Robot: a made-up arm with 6 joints.
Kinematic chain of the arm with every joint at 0, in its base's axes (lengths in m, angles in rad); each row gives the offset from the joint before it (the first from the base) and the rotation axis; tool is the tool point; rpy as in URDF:
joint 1: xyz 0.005 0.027 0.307 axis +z
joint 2: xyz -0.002 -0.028 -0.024 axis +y
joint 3: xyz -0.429 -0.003 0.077 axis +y
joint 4: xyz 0.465 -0.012 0.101 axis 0.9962 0 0.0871
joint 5: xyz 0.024 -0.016 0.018 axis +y
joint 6: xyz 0.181 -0.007 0.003 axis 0.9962 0 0.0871
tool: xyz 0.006 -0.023 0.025 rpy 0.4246 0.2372 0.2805
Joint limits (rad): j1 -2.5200..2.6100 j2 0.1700..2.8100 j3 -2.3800..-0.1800 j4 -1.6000..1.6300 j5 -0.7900..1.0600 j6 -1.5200..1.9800
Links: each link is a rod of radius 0.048 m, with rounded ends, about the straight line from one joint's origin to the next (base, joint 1, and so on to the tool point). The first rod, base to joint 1, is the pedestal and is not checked.
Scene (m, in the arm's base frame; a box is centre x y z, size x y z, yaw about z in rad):
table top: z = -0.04
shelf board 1: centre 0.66 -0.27 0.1 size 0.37 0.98 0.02 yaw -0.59
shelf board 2: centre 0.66 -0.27 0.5 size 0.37 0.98 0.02 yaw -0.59
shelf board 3: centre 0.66 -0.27 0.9 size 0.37 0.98 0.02 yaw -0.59
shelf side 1: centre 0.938 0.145 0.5 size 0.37 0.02 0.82 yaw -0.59
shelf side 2: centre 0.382 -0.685 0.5 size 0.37 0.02 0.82 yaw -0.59
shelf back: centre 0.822 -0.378 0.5 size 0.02 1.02 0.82 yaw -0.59
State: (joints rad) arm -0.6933 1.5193 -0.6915 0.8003 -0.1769 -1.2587
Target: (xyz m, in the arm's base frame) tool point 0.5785 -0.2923 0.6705
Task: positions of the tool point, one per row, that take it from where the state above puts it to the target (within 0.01 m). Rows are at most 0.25 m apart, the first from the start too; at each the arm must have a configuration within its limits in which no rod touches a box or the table.
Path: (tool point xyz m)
1: 0.3449 -0.4020 0.3501
2: 0.2728 -0.3531 0.3499
3: 0.2107 -0.3014 0.3307
4: 0.3139 -0.2420 0.4976
5: 0.3415 -0.1337 0.6705
6: 0.4155 -0.1790 0.6930
7: 0.4964 -0.2324 0.6938
8: 0.5785 -0.2923 0.6705

